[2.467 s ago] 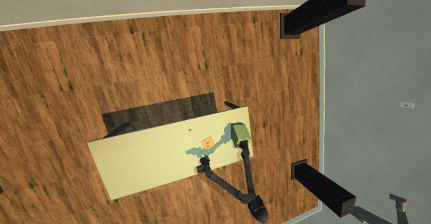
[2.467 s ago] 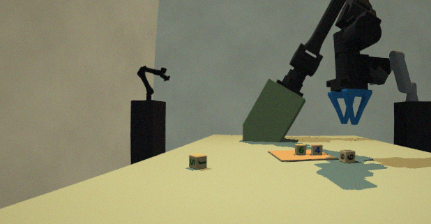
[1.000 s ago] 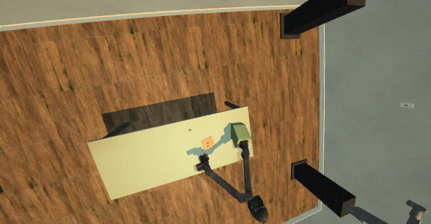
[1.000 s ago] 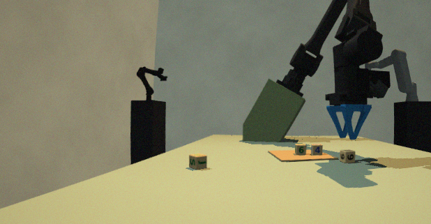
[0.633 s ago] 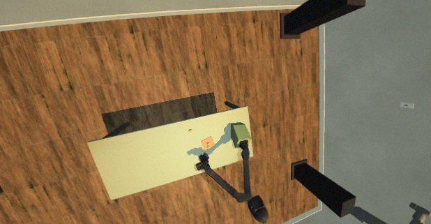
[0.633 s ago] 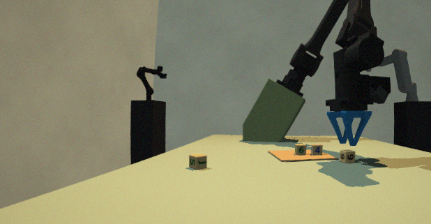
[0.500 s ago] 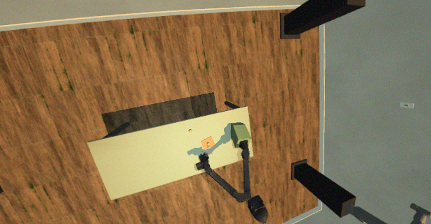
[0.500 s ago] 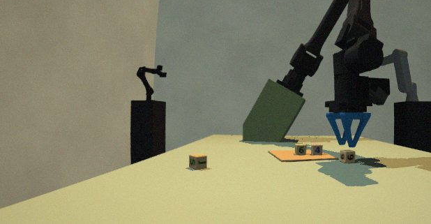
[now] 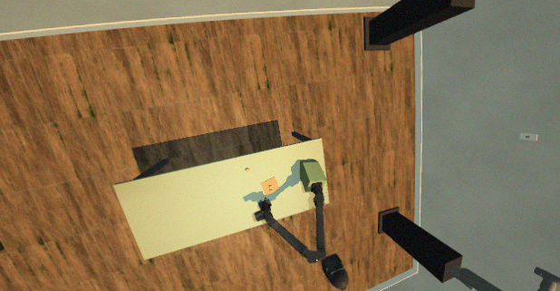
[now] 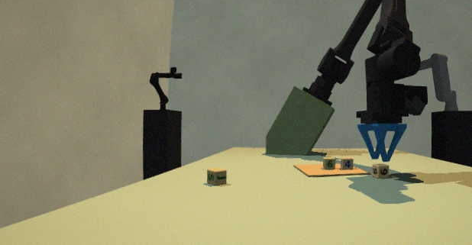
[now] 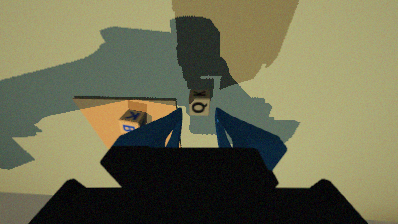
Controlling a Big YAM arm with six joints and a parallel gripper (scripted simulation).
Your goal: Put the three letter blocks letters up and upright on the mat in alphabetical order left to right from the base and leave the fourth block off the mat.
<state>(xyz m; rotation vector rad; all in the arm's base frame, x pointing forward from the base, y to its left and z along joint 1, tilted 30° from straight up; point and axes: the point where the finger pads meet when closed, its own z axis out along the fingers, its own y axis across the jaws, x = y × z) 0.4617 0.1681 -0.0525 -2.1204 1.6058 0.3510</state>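
Right now the orange mat is 10 cm to the right of my hand, 8 cm behind it and 4 cm below it. Round my hand: block (8 cm behind, 6 cm to the right, 3 cm below).
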